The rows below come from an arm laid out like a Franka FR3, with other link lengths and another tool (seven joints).
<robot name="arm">
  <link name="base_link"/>
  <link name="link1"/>
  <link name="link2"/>
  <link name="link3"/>
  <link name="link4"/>
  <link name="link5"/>
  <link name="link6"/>
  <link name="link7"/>
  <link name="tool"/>
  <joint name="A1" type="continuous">
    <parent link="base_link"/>
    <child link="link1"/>
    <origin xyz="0 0 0.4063"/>
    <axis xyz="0 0 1"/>
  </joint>
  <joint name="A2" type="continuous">
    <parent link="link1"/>
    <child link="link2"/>
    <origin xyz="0 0 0"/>
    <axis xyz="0 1 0"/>
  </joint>
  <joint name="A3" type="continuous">
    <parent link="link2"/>
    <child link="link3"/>
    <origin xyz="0 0 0.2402"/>
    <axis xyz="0 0 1"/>
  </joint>
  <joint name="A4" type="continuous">
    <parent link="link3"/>
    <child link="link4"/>
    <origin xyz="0.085 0 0"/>
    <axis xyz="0 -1 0"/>
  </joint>
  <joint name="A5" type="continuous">
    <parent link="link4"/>
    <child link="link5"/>
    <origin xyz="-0.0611 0 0.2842"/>
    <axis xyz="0 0 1"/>
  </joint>
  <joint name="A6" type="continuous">
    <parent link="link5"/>
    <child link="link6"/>
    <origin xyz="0 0 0"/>
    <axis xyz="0 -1 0"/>
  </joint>
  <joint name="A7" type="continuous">
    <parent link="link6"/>
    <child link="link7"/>
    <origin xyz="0.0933 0 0"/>
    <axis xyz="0 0 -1"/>
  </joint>
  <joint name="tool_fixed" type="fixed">
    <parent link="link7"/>
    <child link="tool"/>
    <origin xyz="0.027 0.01 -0.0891" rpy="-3.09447 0 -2.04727"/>
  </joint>
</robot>
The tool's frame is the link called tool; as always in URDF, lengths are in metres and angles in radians. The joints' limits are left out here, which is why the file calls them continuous.
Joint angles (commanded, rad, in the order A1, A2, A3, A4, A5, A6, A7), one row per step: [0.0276, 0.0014, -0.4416, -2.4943, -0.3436, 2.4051, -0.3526]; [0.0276, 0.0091, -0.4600, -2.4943, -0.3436, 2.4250, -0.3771]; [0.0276, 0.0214, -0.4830, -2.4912, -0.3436, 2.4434, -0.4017]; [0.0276, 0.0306, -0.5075, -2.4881, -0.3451, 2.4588, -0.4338]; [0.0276, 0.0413, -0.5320, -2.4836, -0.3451, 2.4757, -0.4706]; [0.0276, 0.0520, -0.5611, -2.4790, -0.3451, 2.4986, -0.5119]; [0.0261, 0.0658, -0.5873, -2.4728, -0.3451, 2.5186, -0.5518]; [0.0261, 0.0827, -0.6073, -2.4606, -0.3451, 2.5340, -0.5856]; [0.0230, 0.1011, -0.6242, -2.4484, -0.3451, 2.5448, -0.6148]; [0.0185, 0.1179, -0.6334, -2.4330, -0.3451, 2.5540, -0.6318]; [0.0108, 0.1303, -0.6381, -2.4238, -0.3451, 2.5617, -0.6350]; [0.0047, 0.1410, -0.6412, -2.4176, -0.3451, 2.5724, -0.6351]
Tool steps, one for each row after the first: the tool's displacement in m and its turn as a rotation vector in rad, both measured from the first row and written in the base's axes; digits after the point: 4 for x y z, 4 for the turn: [-0.0014, -0.0063, -0.0009, 0.0003, -0.0071, 0.0095]; [-0.0032, -0.0148, -0.0027, -0.0013, -0.0108, 0.0143]; [-0.0057, -0.0236, -0.0035, -0.0029, -0.0127, 0.0255]; [-0.0081, -0.0326, -0.0043, -0.0049, -0.0150, 0.0406]; [-0.0111, -0.0431, -0.0042, -0.0091, -0.0219, 0.0568]; [-0.0142, -0.0535, -0.0050, -0.0147, -0.0241, 0.0728]; [-0.0152, -0.0619, -0.0055, -0.0237, -0.0245, 0.0899]; [-0.0168, -0.0705, -0.0069, -0.0321, -0.0195, 0.1017]; [-0.0163, -0.0775, -0.0070, -0.0431, -0.0194, 0.1079]; [-0.0168, -0.0834, -0.0077, -0.0514, -0.0202, 0.1014]; [-0.0169, -0.0877, -0.0084, -0.0592, -0.0236, 0.0957]
